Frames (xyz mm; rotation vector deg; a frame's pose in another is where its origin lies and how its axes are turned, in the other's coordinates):
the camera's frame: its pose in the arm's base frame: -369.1 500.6 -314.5 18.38 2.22 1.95
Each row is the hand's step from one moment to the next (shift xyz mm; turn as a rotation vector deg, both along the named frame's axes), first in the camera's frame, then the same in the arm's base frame.
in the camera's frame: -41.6 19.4 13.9 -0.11 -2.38 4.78
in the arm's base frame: -41.5 12.4 20.7 0.16 -3.77 3.78
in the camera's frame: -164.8 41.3 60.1 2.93 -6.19 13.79
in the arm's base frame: -163.1 13.7 75.4 3.69 -10.09 11.03
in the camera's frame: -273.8 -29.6 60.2 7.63 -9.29 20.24
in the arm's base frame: -270.0 -57.8 56.7 8.75 -14.87 16.01
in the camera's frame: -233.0 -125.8 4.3 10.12 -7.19 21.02
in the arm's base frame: -229.1 -129.9 -28.0 11.22 -13.03 17.33
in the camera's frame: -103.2 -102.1 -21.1 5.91 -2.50 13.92
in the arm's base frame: -101.2 -94.3 -48.9 6.58 -6.52 12.22
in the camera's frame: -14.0 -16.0 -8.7 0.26 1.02 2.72
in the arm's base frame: -13.9 -13.0 -12.8 0.35 0.12 2.89
